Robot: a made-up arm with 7 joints. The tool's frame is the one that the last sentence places.
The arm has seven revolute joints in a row. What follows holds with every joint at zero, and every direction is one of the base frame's. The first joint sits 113 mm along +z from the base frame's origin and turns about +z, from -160 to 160 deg. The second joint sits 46 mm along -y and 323 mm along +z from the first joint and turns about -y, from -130 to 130 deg. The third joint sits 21 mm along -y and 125 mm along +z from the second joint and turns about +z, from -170 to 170 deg. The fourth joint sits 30 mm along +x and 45 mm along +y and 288 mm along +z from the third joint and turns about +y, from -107 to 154 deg. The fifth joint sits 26 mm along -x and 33 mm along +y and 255 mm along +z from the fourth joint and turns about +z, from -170 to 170 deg. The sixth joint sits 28 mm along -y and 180 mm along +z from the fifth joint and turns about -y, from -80 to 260 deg. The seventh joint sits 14 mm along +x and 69 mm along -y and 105 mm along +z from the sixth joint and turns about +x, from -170 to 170 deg. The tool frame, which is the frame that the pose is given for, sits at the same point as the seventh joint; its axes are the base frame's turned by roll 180, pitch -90 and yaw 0 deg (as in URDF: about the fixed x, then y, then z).
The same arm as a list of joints. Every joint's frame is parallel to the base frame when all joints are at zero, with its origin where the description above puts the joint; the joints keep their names.
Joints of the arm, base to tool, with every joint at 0 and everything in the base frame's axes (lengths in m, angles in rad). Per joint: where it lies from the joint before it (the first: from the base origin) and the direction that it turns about. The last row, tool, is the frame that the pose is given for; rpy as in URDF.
joint 1: offset 0.0000 0.0000 0.1130 axis +z
joint 2: offset 0.0000 -0.0460 0.3230 axis -y
joint 3: offset 0.0000 -0.0210 0.1250 axis +z
joint 4: offset 0.0300 0.0450 0.2880 axis +y
joint 5: offset -0.0260 0.0330 0.2550 axis +z
joint 6: offset 0.0000 -0.0280 0.1800 axis -y
joint 7: offset 0.0140 -0.0690 0.1050 axis +x
tool: offset 0.0000 0.0000 0.0000 rpy 3.1416 -1.5708 0.0000
Joint limits (rad, base to tool): -2.7925..2.7925 -2.2689..2.2689 -2.9671..2.9671 -1.8675..2.6878 -2.9671..2.9671 -1.3963..4.5379 -2.9671..2.9671

